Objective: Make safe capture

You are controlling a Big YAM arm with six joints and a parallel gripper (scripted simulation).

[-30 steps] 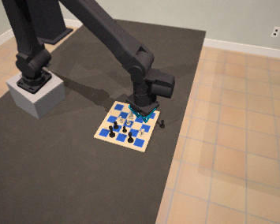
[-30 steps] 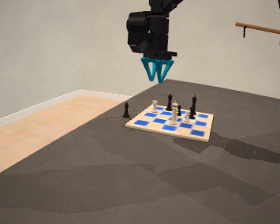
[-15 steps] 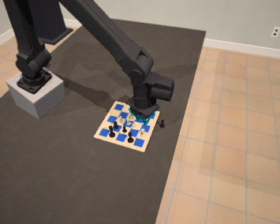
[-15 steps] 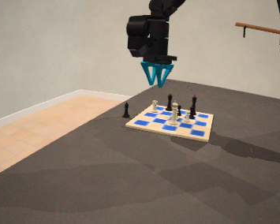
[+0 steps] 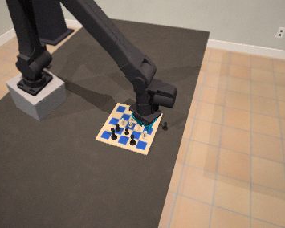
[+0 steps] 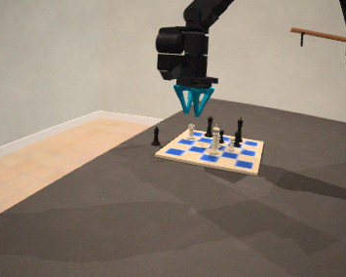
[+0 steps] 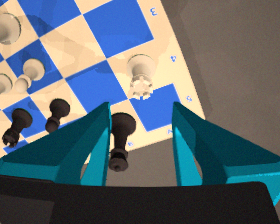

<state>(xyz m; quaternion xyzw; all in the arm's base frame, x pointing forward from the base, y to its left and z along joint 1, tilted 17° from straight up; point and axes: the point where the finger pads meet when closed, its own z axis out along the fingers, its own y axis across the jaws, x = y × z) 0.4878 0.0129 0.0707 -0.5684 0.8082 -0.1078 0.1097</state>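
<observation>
My hand is 8 cm past the blue-and-cream chessboard, 7 cm above it and 3 cm to the right of it. From my hand the other things lie so: tall white piece (8 cm behind, 7 cm to the left, 4 cm below); then tall black piece (12 cm behind, 5 cm to the right, 4 cm below).
</observation>
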